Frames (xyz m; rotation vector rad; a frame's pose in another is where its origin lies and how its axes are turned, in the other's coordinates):
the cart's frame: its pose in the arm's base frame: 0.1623 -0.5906 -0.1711 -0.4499 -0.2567 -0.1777
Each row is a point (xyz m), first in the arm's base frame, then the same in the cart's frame.
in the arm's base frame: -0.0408 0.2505 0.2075
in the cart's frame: -0.1810 0.5459 0.7492
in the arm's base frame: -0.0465 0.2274 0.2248
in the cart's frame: -0.1790 0.5171 0.7550
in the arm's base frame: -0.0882 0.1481 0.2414
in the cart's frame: -0.2050 0.4307 0.7423
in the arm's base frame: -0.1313 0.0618 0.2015
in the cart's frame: -0.2477 0.3607 0.6776
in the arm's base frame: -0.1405 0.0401 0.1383
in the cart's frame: -0.2719 0.3651 0.6148
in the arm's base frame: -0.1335 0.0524 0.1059
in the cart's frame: -0.2758 0.3907 0.5908
